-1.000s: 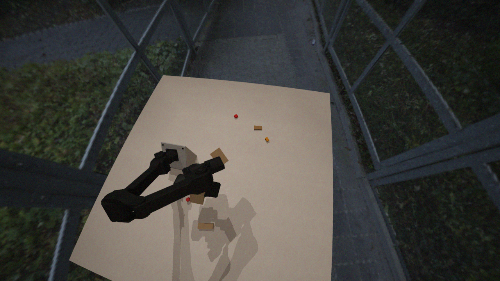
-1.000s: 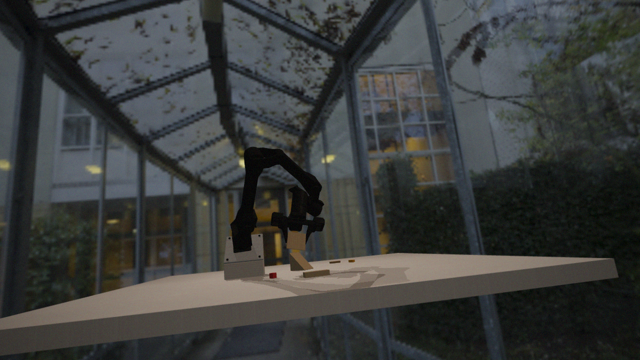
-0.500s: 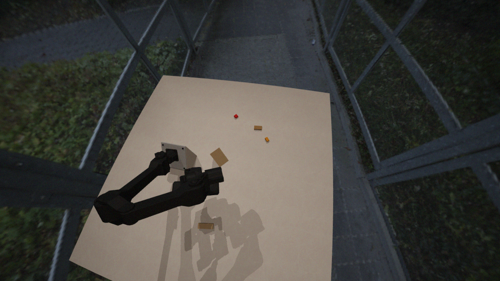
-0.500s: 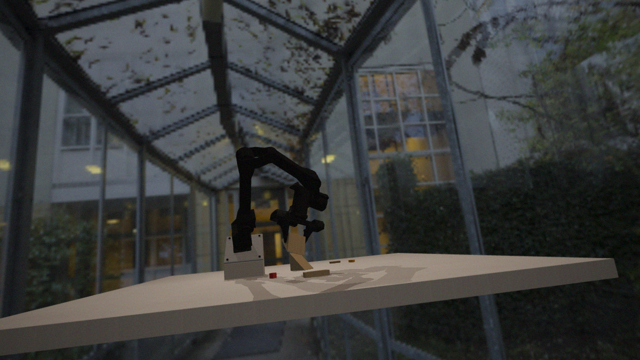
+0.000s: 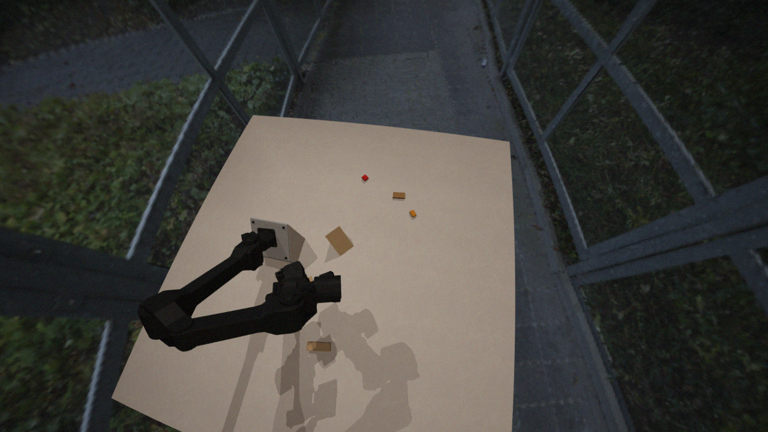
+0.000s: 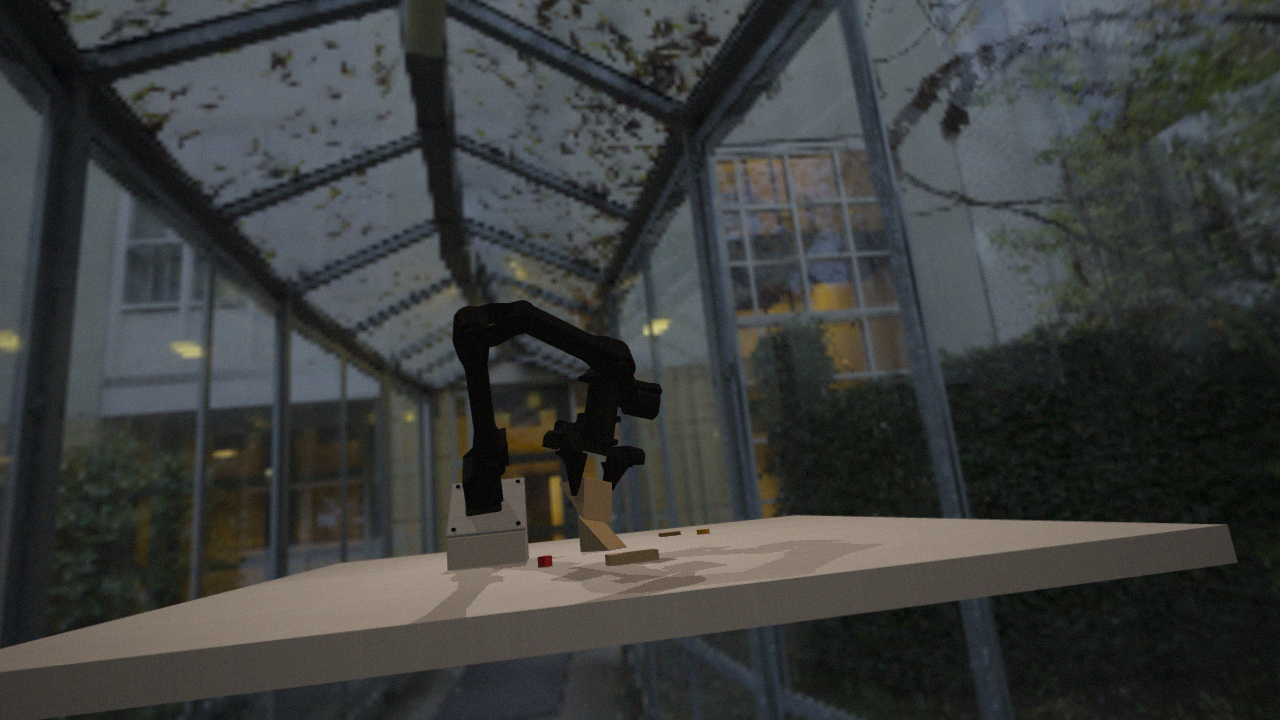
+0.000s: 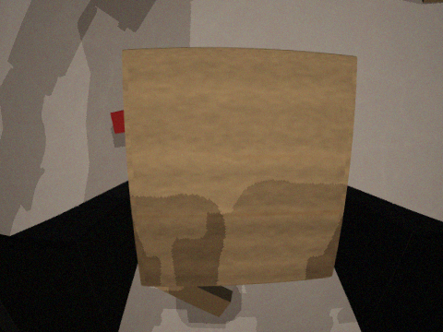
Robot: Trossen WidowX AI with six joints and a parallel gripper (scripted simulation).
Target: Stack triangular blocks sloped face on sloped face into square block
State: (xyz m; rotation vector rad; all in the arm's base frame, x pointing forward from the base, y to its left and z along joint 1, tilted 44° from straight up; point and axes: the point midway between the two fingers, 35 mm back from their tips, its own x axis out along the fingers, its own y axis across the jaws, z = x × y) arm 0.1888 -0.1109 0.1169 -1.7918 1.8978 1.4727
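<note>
My gripper tip is now 9 cm above the red cube, 8 cm past it and 4 cm to the left of it. The rest, counted from my gripper tip: small brown block 42 cm to the left, 24 cm ahead, 10 cm below; then orange piece 35 cm to the left, 30 cm ahead, 9 cm below; then flat wooden piece 15 cm to the right, 9 cm below, 4 cm ahead.
</note>
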